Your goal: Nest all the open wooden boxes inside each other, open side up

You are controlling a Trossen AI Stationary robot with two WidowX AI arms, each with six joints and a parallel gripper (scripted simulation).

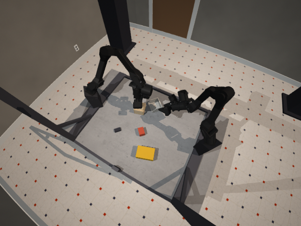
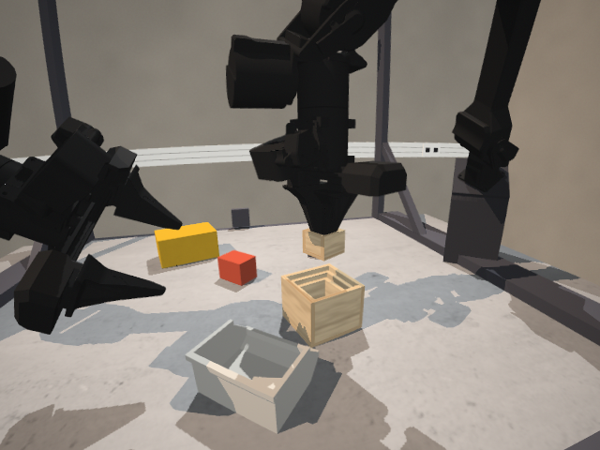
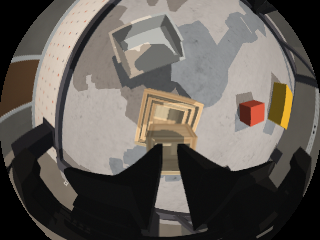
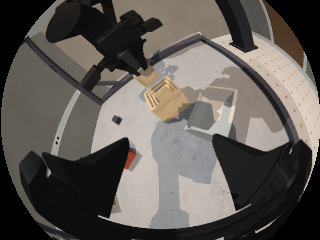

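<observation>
The small wooden box is 4 cm below my left hand. Also, from my left hand: red cube (17 cm behind, 10 cm to the right, 13 cm below); then small dark block (24 cm behind, 8 cm to the left, 14 cm below); then white bin (8 cm ahead, 10 cm to the right, 13 cm below).
</observation>
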